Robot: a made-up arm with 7 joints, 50 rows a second.
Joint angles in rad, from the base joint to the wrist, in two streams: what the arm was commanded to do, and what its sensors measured. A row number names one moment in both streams.
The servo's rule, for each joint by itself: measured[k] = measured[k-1] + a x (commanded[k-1-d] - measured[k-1]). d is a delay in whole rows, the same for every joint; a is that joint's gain. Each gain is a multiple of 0.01, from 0.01 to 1. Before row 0 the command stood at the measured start. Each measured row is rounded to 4 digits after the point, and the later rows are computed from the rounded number. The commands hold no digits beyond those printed.
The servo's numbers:
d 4
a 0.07 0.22 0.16 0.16 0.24 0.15 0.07
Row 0, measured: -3.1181 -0.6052 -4.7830 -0.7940 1.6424 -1.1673 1.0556
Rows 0 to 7, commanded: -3.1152 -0.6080 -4.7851 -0.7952 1.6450 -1.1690 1.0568; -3.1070 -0.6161 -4.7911 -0.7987 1.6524 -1.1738 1.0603; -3.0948 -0.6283 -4.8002 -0.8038 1.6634 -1.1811 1.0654; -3.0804 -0.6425 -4.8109 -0.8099 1.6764 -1.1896 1.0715; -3.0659 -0.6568 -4.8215 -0.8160 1.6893 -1.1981 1.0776; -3.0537 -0.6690 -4.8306 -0.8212 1.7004 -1.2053 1.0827; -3.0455 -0.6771 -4.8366 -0.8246 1.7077 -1.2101 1.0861; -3.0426 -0.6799 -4.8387 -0.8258 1.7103 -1.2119 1.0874
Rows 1 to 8, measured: -3.1181 -0.6052 -4.7830 -0.7940 1.6424 -1.1673 1.0556; -3.1181 -0.6052 -4.7830 -0.7940 1.6424 -1.1673 1.0556; -3.1181 -0.6052 -4.7830 -0.7940 1.6424 -1.1673 1.0556; -3.1181 -0.6052 -4.7830 -0.7940 1.6424 -1.1673 1.0556; -3.1179 -0.6058 -4.7833 -0.7942 1.6430 -1.1676 1.0557; -3.1171 -0.6081 -4.7845 -0.7949 1.6453 -1.1685 1.0560; -3.1155 -0.6125 -4.7870 -0.7963 1.6496 -1.1704 1.0567; -3.1130 -0.6191 -4.7908 -0.7985 1.6560 -1.1733 1.0577
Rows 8 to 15, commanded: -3.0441 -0.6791 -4.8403 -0.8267 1.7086 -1.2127 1.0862; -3.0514 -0.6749 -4.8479 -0.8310 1.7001 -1.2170 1.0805; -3.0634 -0.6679 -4.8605 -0.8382 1.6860 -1.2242 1.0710; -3.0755 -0.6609 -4.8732 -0.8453 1.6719 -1.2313 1.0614; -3.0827 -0.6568 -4.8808 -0.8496 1.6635 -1.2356 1.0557; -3.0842 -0.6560 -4.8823 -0.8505 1.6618 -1.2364 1.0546; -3.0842 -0.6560 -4.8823 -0.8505 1.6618 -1.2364 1.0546; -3.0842 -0.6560 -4.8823 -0.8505 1.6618 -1.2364 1.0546
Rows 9 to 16, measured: -3.1097 -0.6274 -4.7957 -0.8013 1.6640 -1.1770 1.0591; -3.1058 -0.6366 -4.8013 -0.8045 1.6727 -1.1812 1.0608; -3.1016 -0.6455 -4.8069 -0.8077 1.6811 -1.1855 1.0626; -3.0975 -0.6531 -4.8120 -0.8106 1.6881 -1.1895 1.0643; -3.0938 -0.6588 -4.8165 -0.8132 1.6930 -1.1930 1.0658; -3.0908 -0.6623 -4.8215 -0.8160 1.6947 -1.1966 1.0668; -3.0889 -0.6635 -4.8277 -0.8196 1.6926 -1.2007 1.0671; -3.0880 -0.6629 -4.8350 -0.8237 1.6876 -1.2053 1.0667
